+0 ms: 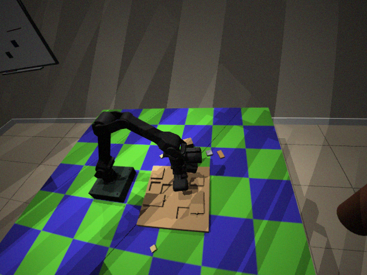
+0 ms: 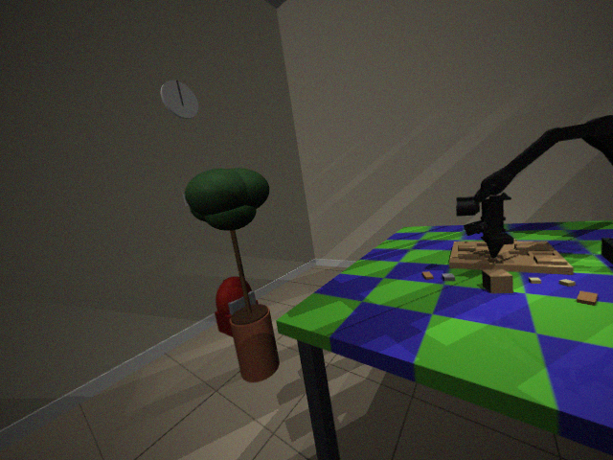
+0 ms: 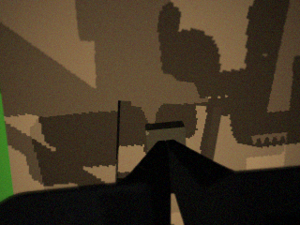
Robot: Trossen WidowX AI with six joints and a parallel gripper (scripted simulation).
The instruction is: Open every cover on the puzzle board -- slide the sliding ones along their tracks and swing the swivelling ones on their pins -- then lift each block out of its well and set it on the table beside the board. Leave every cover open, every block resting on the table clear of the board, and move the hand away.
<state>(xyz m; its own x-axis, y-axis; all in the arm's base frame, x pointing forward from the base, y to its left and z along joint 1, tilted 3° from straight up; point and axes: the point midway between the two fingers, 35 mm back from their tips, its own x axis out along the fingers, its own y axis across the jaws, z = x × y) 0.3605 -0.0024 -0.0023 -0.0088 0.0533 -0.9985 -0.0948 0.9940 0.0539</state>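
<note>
The tan puzzle board lies 3 cm behind my gripper tip and 5 cm to the right of it. From my gripper tip the other things lie so: brown cube: 2 cm ahead, 22 cm to the left, 1 cm above; orange block: 20 cm ahead, 16 cm to the left, 2 cm below.
</note>
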